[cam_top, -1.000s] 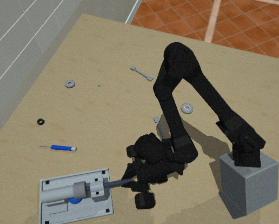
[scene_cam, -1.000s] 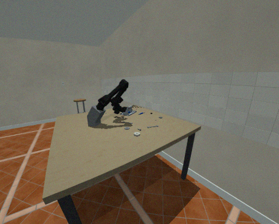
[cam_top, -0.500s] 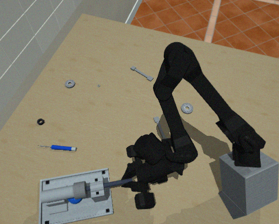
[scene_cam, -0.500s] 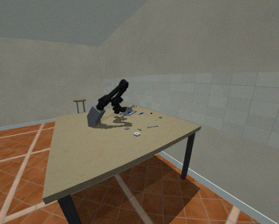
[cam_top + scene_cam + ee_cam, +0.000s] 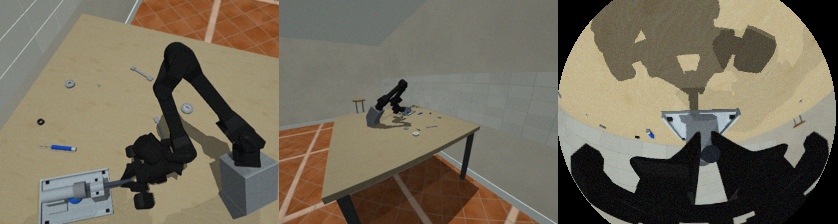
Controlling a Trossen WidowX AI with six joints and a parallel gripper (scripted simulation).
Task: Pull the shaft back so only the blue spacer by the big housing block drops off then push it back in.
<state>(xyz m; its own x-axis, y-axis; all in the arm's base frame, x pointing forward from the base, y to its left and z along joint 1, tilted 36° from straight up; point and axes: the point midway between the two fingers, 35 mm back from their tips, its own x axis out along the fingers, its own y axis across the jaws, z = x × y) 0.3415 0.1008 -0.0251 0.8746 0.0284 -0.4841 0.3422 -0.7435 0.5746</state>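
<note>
The dark shaft is 7 cm ahead of my hand and 3 cm to the left of it. Also, from my hand: grey spacer: 13 cm ahead, 5 cm to the left; blue spacer: 16 cm ahead, 7 cm to the left, 7 cm below.
</note>
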